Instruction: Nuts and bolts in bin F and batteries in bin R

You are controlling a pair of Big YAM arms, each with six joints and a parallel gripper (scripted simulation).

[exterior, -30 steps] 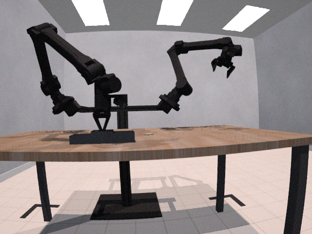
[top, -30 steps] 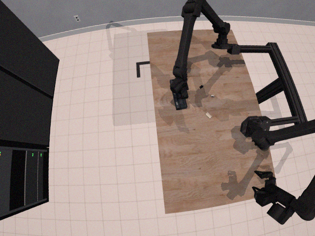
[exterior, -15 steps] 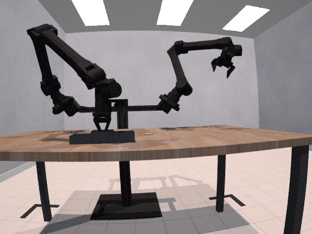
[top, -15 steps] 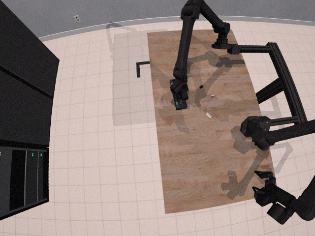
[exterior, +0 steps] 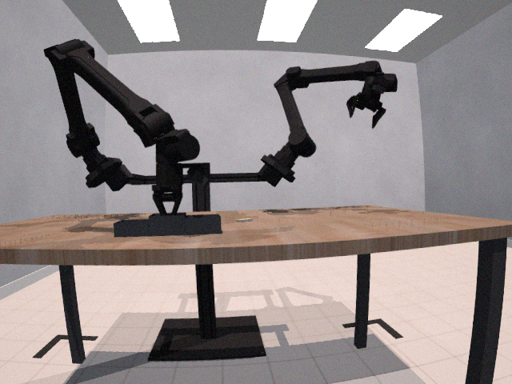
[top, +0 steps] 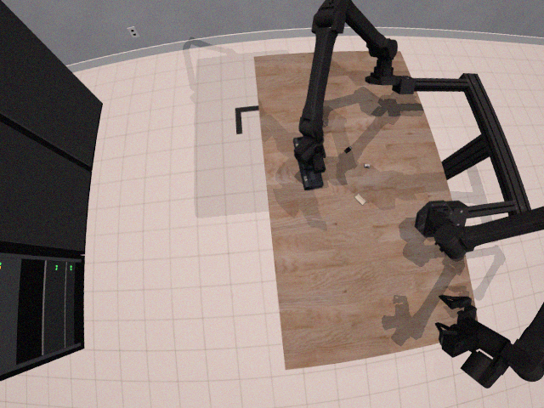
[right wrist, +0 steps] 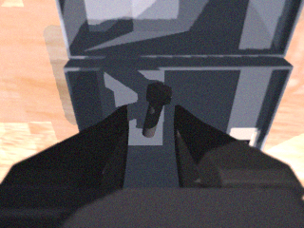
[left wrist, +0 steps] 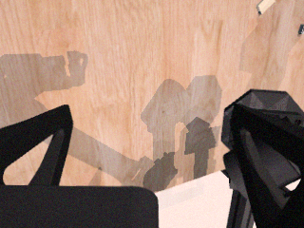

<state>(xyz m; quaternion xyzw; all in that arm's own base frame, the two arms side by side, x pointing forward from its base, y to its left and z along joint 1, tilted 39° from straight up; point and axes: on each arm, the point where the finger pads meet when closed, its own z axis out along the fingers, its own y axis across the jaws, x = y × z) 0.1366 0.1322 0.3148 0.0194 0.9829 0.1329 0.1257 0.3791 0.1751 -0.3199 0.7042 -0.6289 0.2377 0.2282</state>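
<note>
Now: right hand 10 mm short of the black three-compartment bin row. From my right hand the other things lie so: silver piece 270 mm behind, 60 mm to the left, 20 mm below; black bolt 10 mm below; red battery 80 mm to the right, 10 mm below.
</note>
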